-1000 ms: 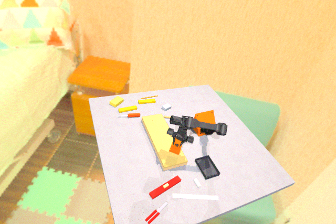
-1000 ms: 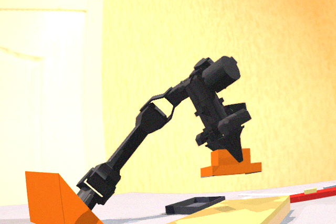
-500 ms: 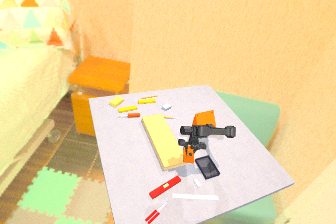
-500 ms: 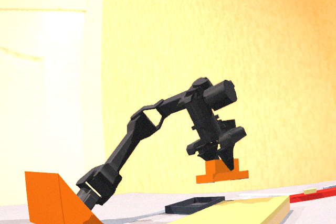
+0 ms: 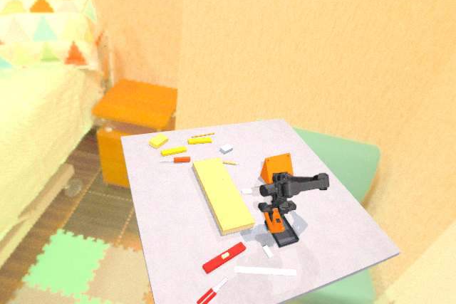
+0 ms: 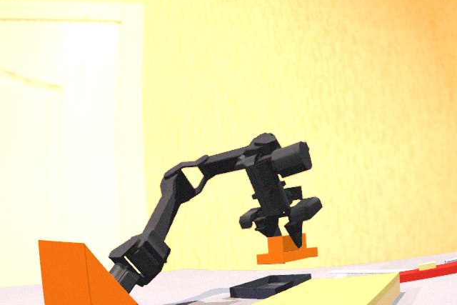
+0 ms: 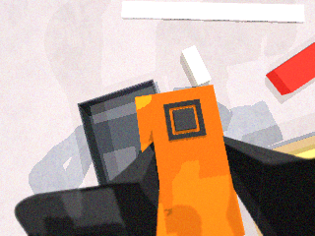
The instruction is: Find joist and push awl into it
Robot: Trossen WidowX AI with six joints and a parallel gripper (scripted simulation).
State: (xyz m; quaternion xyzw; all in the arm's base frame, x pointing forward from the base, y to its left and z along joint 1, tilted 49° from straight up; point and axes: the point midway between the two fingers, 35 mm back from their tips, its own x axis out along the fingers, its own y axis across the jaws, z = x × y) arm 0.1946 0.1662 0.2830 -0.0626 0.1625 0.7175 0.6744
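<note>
My gripper tip is 90 mm above the dark tray and 60 mm past it. Also, from my gripper tip: awl 540 mm to the right, 90 mm below, 20 mm ahead; orange stud finder 20 mm above; red level 280 mm ahead, 90 mm below, 80 mm to the left.
</note>
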